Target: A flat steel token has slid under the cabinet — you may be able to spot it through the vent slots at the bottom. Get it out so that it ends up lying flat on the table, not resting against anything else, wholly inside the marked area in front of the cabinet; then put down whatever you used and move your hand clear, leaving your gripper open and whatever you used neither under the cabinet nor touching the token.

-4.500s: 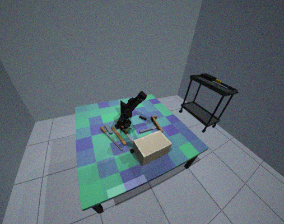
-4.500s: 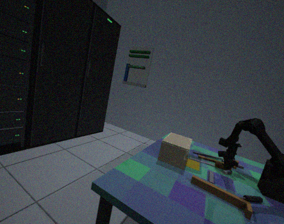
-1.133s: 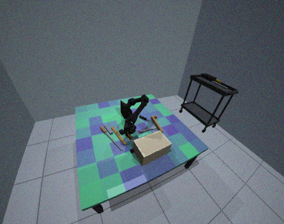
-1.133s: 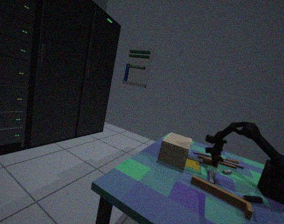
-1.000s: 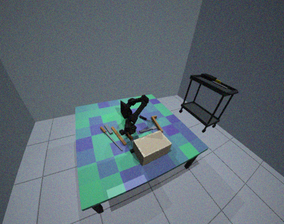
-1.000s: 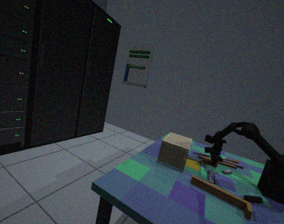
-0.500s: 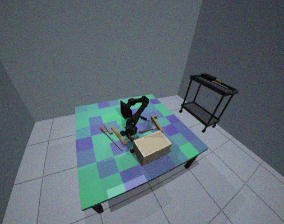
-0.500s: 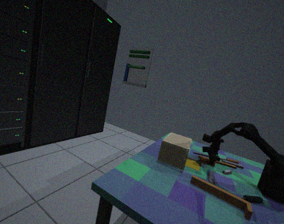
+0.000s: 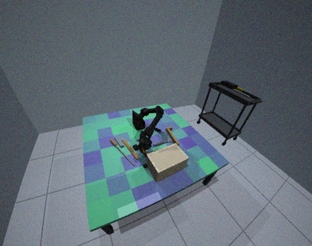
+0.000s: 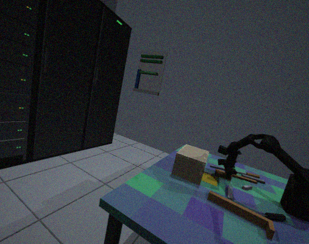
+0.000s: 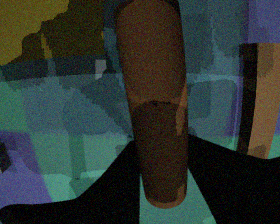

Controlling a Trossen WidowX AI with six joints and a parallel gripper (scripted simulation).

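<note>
Now: gripper tip 14 cm past the short grey piece and 4 cm to the right of it. Round my gripper tip: yellow marked patch (10 cm ahead, 11 cm to the left, 1 cm below); then flat grey bar (20 cm behind, 18 cm to the right); then wooden stick (7 cm behind, 11 cm to the right).
</note>
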